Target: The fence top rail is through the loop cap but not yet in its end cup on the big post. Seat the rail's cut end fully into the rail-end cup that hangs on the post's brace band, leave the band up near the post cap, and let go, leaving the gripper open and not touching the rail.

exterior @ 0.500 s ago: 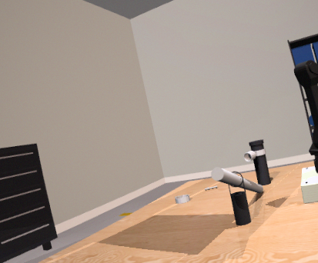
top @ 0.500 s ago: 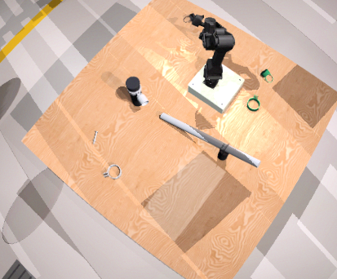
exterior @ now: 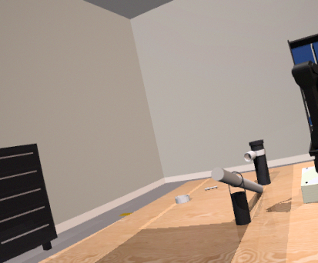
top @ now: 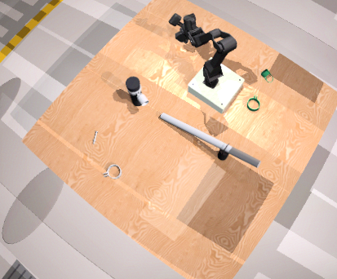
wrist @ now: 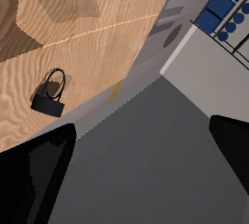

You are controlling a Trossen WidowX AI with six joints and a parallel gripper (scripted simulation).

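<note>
The grey rail-end cup lies 50 cm ahead of my gripper tip, 10 cm to the left of it and 1 cm below it. The rest, counted from my gripper tip: short black post 49 cm ahead, 55 cm to the left, 5 cm below; then black ring 13 cm behind, 3 cm to the right, 14 cm below; then bolt 75 cm ahead, 3 cm to the right, 15 cm below.
</note>
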